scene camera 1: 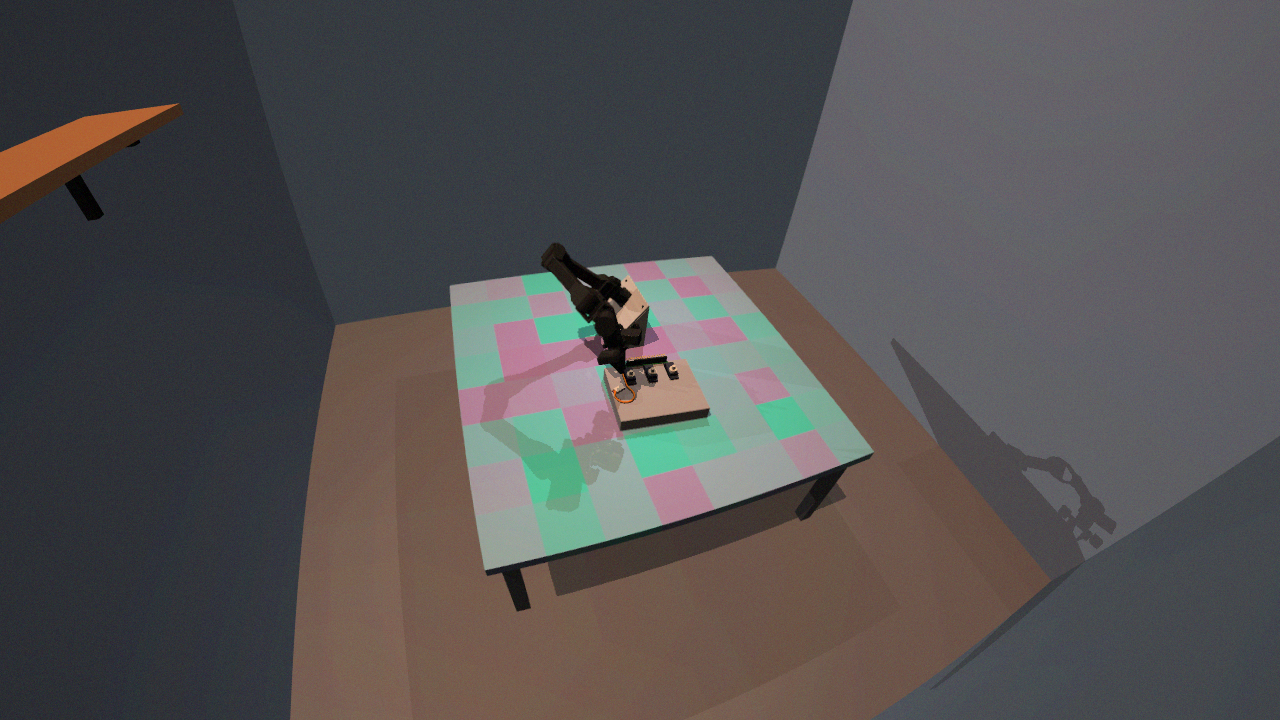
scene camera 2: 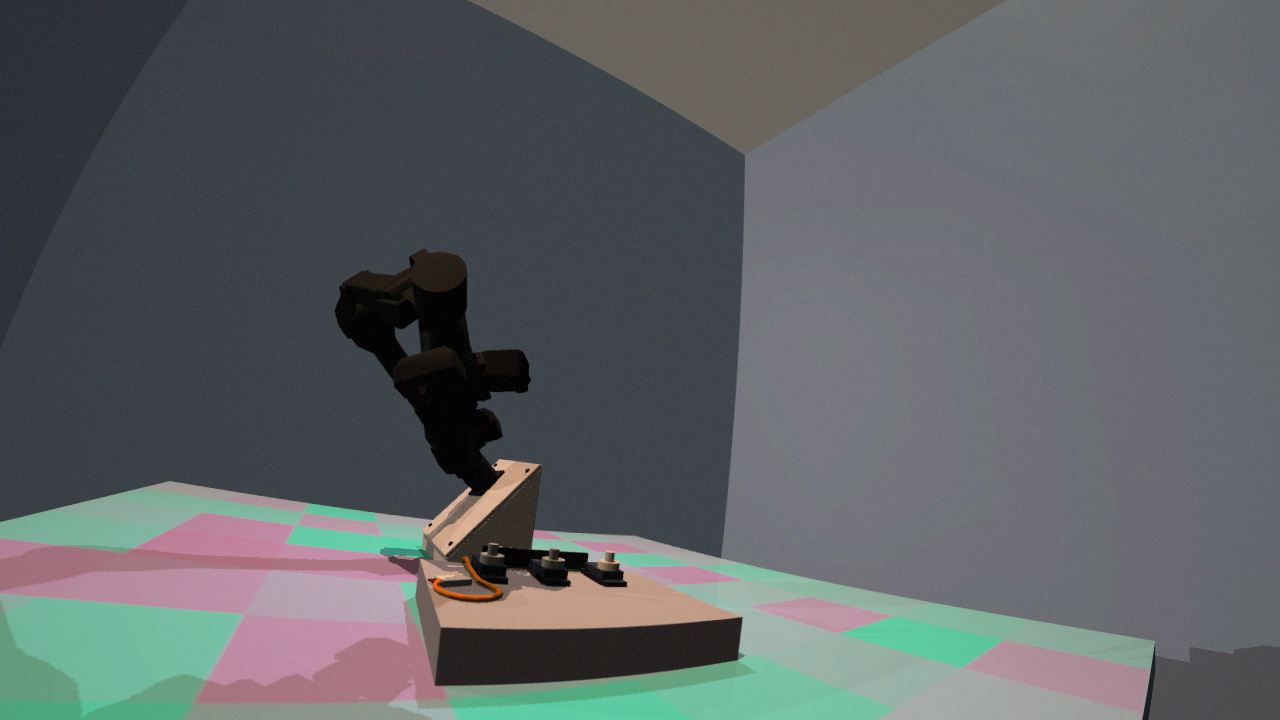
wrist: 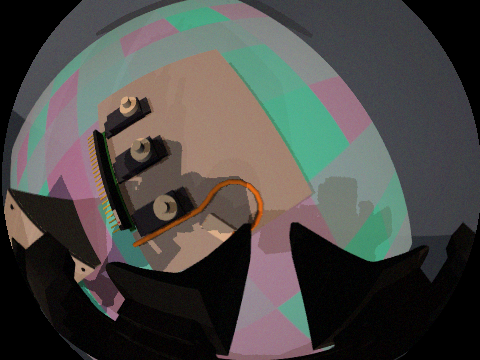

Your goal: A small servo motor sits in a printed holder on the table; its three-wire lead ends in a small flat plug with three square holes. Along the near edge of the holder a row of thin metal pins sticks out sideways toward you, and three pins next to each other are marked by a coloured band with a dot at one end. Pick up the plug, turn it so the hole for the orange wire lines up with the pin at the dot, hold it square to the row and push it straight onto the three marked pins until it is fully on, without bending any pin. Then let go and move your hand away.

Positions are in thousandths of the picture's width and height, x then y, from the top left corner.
Observation:
I see my gripper (scene camera 2: 365, 669) and a black pin strip (scene camera 2: 405, 774).
My gripper is seen too in scene camera 1 (scene camera 1: 487, 516) and in the wrist view (wrist: 564, 638). The black pin strip shows as well in the wrist view (wrist: 230, 524).

